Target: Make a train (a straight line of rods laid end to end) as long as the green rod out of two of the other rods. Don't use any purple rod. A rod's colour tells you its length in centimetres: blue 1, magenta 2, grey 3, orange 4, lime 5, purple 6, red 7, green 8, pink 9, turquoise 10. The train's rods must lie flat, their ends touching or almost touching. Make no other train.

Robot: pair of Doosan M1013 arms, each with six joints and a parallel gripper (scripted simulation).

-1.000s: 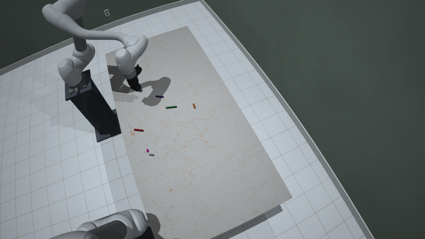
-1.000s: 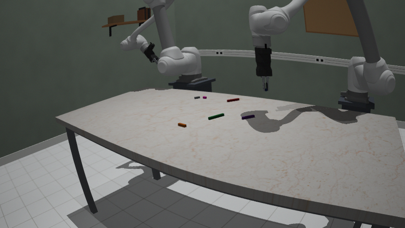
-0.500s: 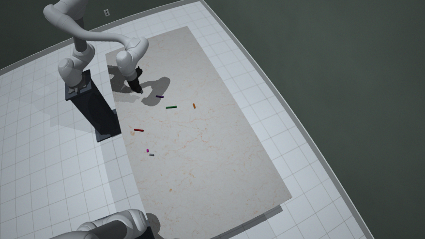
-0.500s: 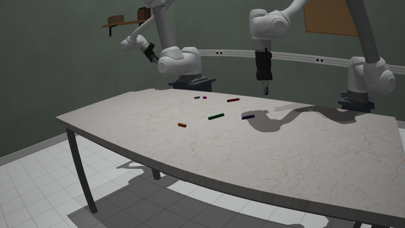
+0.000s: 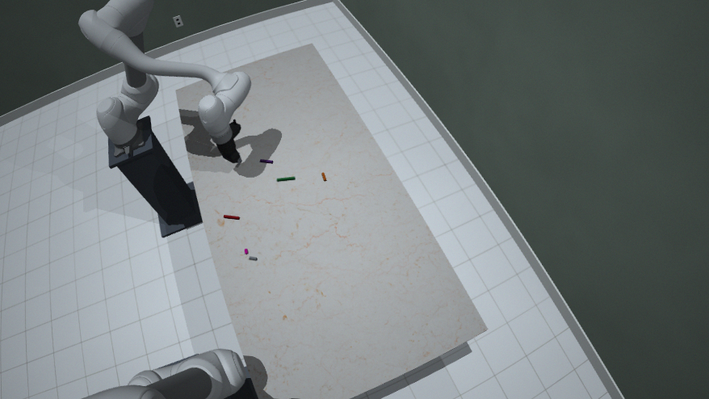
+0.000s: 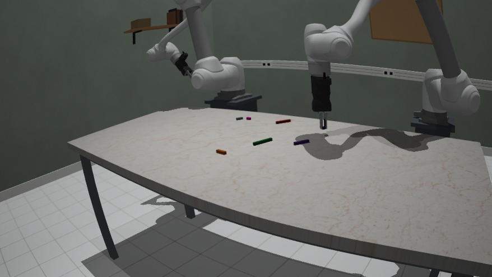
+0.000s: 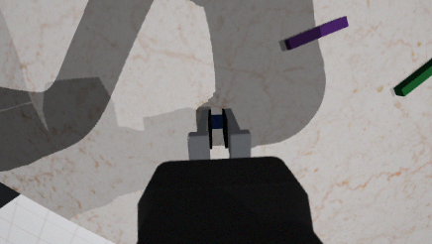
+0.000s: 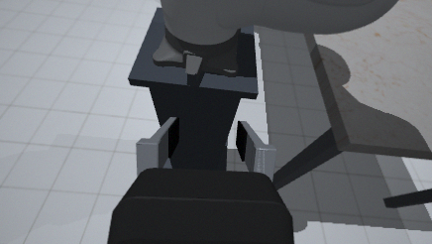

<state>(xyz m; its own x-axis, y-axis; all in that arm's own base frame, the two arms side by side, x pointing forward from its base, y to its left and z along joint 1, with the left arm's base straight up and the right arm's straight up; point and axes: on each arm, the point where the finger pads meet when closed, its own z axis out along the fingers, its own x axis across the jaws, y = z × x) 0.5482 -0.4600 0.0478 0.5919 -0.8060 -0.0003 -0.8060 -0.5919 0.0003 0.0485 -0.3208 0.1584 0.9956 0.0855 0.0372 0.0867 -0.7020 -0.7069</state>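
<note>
Now: the red rod 11 cm behind my left hand, 25 cm to the right of it and 4 cm below it. From my left hand the other things lie so: green rod (17 cm ahead, 17 cm to the right, 4 cm below); purple rod (12 cm ahead, 4 cm to the right, 4 cm below); blue rod (2 cm below).
</note>
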